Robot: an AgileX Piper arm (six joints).
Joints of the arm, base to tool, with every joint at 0 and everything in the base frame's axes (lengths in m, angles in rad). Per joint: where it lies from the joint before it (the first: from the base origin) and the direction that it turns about. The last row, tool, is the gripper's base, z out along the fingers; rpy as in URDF.
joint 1: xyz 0 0 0.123 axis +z
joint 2: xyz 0 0 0 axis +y
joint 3: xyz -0.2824 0 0.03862 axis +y
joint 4: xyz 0.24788 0 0.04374 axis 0.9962 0 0.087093
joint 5: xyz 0 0 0 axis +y
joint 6: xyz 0.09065 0 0.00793 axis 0.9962 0 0.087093
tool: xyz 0 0 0 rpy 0 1.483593 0
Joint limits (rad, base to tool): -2.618..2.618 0..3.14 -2.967..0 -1.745..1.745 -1.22..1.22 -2.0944..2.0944
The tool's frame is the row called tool.
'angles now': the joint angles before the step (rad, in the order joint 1, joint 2, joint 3, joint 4, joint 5, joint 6). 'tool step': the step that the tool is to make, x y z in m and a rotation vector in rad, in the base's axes. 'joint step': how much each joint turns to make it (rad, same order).
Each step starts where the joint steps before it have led.
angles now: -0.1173 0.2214 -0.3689 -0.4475 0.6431 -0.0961
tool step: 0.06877 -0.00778 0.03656 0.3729 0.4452 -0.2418
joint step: -0.0001 0.5443 -0.3555 0.1436 0.3825 0.2041
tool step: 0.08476 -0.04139 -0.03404 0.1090 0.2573 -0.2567
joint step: -0.1458 0.4701 -0.1591 0.0022 -0.0050 0.1301
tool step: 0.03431 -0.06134 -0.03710 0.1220 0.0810 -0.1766
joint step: -0.2140 0.2751 -0.1201 0.1010 -0.0499 -0.0624
